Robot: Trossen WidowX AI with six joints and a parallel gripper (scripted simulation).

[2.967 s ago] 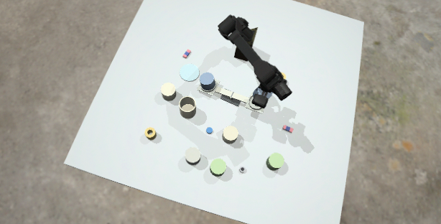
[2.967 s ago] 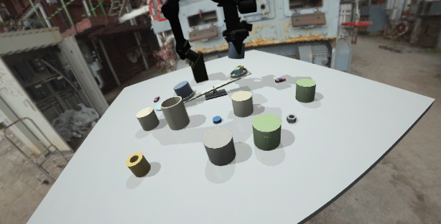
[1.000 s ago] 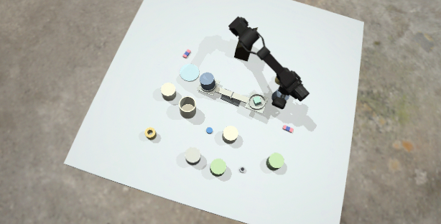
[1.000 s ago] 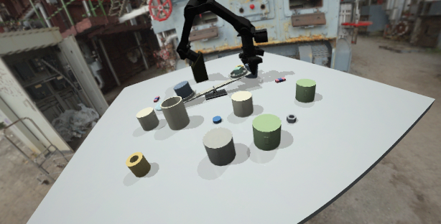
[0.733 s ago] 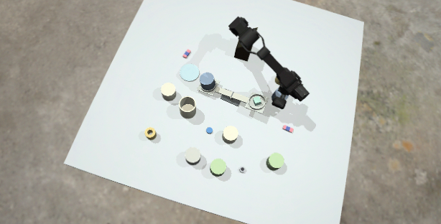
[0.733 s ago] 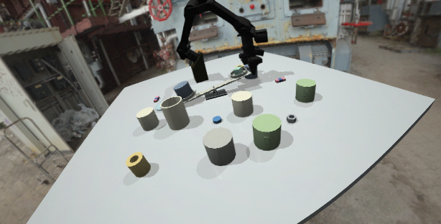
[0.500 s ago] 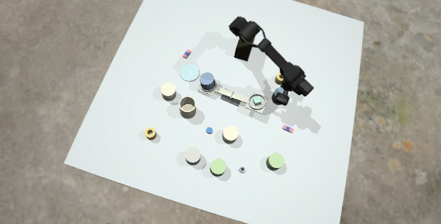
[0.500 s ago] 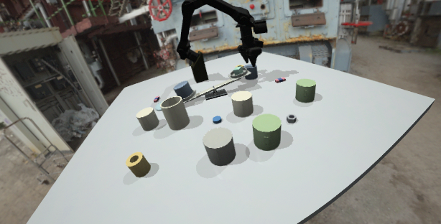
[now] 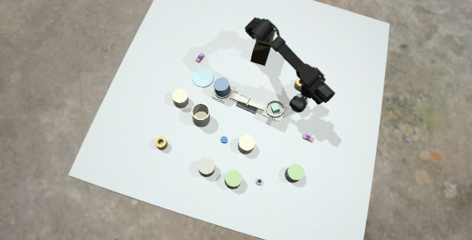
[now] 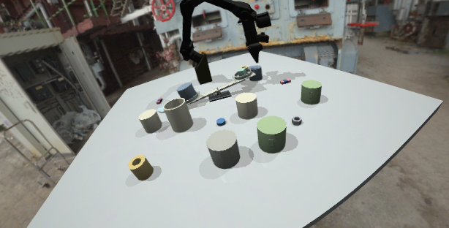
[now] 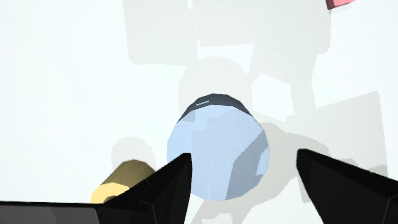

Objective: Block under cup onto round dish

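The mint-green block is 80 mm ahead of my gripper tip, 110 mm to the right of it and 10 mm below it. Also, from my gripper tip: small balance: 70 mm ahead, 230 mm to the right, 70 mm below; then blue disc: 270 mm ahead, 280 mm to the right, 90 mm below; then black ring: 390 mm ahead, 70 mm to the right, 90 mm below.
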